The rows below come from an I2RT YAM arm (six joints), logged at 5 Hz.
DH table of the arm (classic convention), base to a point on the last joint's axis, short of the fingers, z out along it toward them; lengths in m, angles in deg. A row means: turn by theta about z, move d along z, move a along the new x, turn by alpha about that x. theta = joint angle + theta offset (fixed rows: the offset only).
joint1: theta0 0; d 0.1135; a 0.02; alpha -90
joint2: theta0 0; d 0; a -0.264; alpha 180
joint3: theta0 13.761; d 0; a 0.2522; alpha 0
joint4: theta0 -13.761; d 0; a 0.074; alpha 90
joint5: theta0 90; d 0; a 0; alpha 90
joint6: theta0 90; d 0.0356; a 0; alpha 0
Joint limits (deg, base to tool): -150..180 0..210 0..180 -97..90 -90..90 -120..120
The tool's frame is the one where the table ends.
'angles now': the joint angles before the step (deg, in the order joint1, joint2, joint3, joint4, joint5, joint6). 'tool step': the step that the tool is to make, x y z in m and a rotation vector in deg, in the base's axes. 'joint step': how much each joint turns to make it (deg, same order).
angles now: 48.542 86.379 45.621 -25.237 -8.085 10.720
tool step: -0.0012 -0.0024 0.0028 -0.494 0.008 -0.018
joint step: -0.113 -0.782 0.077 -1.265 0.256 -0.219
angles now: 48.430 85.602 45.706 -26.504 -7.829 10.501
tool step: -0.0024 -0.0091 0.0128 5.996 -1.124 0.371
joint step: -1.421 -4.835 -2.141 2.467 -3.663 -0.197
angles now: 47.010 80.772 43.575 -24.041 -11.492 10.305
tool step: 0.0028 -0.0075 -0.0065 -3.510 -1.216 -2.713
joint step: -1.091 0.276 -0.924 -0.526 3.674 -0.112
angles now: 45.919 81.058 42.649 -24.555 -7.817 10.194
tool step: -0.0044 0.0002 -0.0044 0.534 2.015 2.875
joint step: 0.363 0.251 -0.694 -0.301 -2.750 -1.458
